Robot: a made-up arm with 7 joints. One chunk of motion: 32 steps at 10 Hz.
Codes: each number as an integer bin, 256 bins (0 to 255) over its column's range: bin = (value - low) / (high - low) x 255, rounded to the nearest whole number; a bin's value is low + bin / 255 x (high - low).
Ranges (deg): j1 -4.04..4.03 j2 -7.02..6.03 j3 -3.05..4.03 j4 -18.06..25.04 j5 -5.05..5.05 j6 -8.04..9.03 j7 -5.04..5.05
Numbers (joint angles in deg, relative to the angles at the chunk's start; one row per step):
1: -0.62 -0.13 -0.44 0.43 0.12 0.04 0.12
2: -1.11 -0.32 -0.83 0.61 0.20 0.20 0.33
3: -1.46 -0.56 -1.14 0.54 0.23 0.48 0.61
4: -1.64 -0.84 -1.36 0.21 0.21 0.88 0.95
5: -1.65 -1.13 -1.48 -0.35 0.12 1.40 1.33
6: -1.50 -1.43 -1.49 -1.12 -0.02 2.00 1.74
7: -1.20 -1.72 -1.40 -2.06 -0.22 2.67 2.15
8: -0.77 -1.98 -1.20 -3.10 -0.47 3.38 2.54
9: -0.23 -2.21 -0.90 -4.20 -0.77 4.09 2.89
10: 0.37 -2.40 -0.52 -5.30 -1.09 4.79 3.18
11: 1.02 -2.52 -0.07 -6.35 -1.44 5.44 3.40
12: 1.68 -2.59 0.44 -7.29 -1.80 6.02 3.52
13: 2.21 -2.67 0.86 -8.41 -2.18 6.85 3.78
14: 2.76 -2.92 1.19 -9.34 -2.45 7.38 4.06
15: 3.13 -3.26 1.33 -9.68 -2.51 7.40 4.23
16: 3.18 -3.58 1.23 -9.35 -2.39 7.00 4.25
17: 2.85 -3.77 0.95 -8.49 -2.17 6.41 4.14
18: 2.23 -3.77 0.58 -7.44 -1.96 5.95 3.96
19: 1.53 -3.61 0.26 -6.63 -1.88 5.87 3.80
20: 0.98 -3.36 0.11 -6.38 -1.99 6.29 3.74
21: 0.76 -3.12 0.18 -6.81 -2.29 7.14 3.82
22: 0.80 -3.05 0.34 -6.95 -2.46 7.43 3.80
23: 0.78 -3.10 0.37 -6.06 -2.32 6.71 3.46
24: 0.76 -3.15 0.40 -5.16 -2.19 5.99 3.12
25: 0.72 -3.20 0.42 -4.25 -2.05 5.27 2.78
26: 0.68 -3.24 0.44 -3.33 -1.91 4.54 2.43
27: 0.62 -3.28 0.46 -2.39 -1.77 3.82 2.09
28: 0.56 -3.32 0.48 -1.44 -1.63 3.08 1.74
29: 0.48 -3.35 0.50 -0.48 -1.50 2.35 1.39
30: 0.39 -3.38 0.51 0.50 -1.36 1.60 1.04
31: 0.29 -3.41 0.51 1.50 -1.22 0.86 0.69
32: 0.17 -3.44 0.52 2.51 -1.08 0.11 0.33
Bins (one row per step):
1: 108 135 94 109 131 121 130
2: 93 131 80 110 133 123 136
3: 82 126 69 110 133 127 143
4: 76 121 61 108 133 133 151
5: 76 115 57 105 131 141 161
6: 80 109 56 100 127 150 171
7: 90 104 59 95 122 160 182
8: 103 98 67 89 116 171 192
9: 120 94 77 82 108 181 200
10: 139 90 91 75 100 192 208
11: 160 88 107 69 91 201 213
12: 181 87 126 64 82 210 216
13: 197 85 141 57 72 222 223
14: 215 80 153 52 66 230 230
15: 227 73 158 50 64 231 234
16: 228 67 154 52 67 225 235
17: 218 64 144 57 73 216 232
18: 198 64 131 63 78 209 227
19: 176 67 119 68 80 208 223
20: 159 72 114 69 77 214 222
21: 152 76 116 67 70 227 224
22: 153 78 122 66 65 231 223
23: 152 77 123 71 69 220 215
24: 152 76 124 76 72 210 206
25: 150 75 125 82 76 199 198
26: 149 74 126 87 79 188 189
27: 147 73 126 93 83 177 180
28: 145 72 127 98 86 166 171
29: 143 72 128 104 90 155 163
30: 140 71 128 110 93 144 154
31: 137 71 128 116 97 133 145
32: 133 70 129 122 100 122 136

